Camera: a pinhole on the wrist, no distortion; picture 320 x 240 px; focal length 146.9 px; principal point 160.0 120.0 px. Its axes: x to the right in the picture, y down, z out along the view. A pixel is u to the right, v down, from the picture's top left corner.
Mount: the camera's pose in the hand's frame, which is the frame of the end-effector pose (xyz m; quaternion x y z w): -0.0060 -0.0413 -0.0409 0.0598 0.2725 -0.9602 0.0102
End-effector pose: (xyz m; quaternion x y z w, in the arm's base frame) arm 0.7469 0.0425 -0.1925 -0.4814 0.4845 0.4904 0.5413
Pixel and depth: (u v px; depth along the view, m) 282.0 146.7 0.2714
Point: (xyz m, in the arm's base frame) 0.9634 0.1485 0.0828
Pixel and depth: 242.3 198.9 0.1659
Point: 0.9460 0.0653 -0.0690
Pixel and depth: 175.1 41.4 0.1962
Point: 0.8080 0.2126 -0.1254
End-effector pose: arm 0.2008 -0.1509 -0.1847 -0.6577 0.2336 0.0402 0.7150
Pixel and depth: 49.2 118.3 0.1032
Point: 0.3046 -0.1245 -0.1185
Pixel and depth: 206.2 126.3 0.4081
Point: 0.2201 0.1257 0.1386
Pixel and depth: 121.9 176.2 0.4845
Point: 0.5143 0.0453 0.2127
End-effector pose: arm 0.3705 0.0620 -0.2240 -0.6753 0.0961 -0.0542 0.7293
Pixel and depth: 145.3 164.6 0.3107
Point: 0.4184 0.2109 0.0722
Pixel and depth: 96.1 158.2 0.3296
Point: 0.5322 0.2209 0.0713
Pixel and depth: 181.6 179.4 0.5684
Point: 0.3278 0.3482 0.3383
